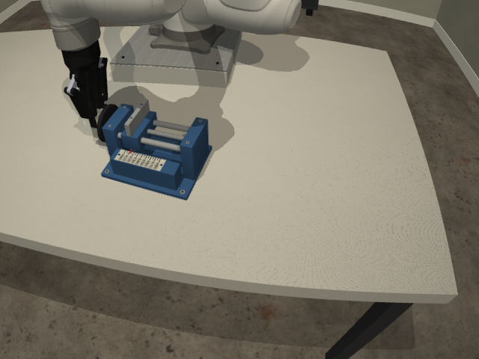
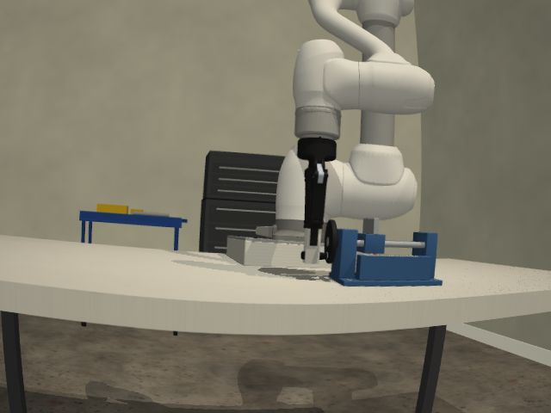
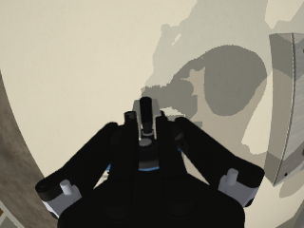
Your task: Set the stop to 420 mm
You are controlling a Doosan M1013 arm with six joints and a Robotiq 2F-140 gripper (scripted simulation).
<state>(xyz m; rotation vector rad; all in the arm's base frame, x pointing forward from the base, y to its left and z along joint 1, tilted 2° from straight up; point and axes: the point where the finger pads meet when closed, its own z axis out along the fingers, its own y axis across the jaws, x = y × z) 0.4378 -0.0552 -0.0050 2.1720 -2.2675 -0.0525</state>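
The stop block lies 2 cm ahead of my hand, 11 cm to the left of it and 3 cm above it. From my hand the other things lie so: black handwheel (2 cm to the left, 1 cm below).
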